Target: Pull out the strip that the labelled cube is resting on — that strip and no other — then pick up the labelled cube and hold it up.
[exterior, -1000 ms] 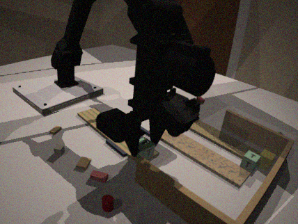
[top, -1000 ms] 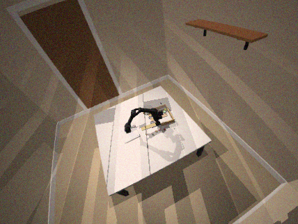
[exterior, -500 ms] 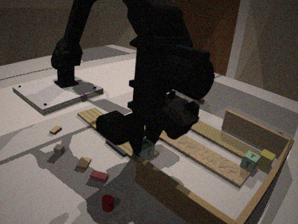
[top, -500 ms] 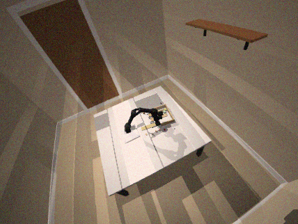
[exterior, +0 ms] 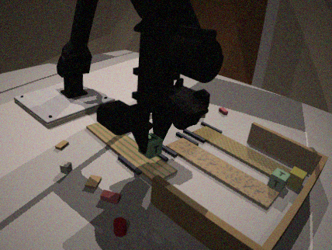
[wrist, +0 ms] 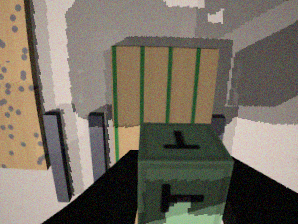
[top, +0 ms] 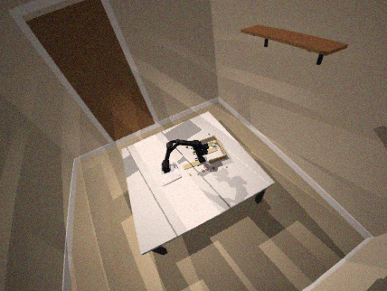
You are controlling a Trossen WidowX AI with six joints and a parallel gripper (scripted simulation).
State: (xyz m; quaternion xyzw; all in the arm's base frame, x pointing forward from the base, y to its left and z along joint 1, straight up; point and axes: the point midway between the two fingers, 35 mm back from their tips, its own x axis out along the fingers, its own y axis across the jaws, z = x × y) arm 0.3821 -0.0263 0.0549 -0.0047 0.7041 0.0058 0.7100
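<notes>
My gripper tip is 80 mm past the grey cube, 130 mm to the left of it and 30 mm above it.
</notes>
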